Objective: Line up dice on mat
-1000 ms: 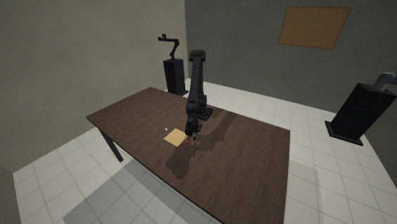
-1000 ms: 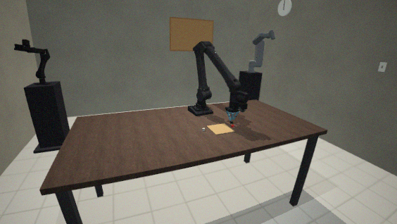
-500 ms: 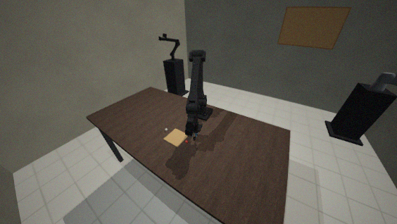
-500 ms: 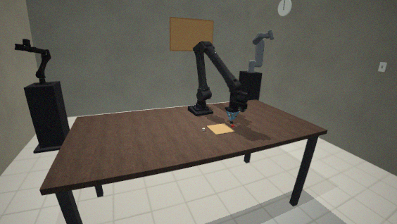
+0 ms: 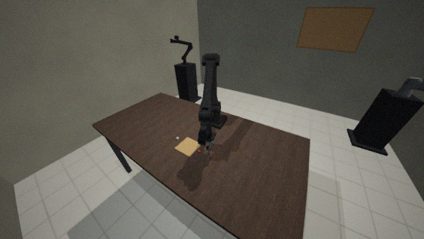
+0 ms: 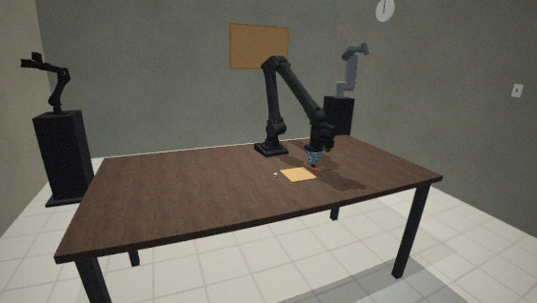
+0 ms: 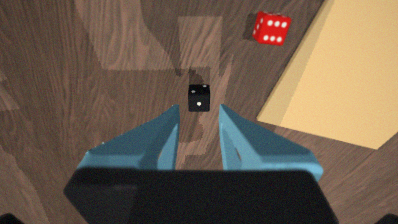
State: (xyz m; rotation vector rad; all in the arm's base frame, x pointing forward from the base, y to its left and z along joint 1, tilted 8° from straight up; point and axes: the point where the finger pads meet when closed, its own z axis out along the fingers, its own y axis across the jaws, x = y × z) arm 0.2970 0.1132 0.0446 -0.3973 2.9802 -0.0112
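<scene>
Right now my hand is 20 mm above the black die. The rest, counted from my hand: white die (240 mm to the right, 40 mm ahead, 20 mm below); red die (60 mm ahead, 30 mm to the right, 20 mm below); tan mat (130 mm to the right, 60 mm ahead, 30 mm below).
</scene>
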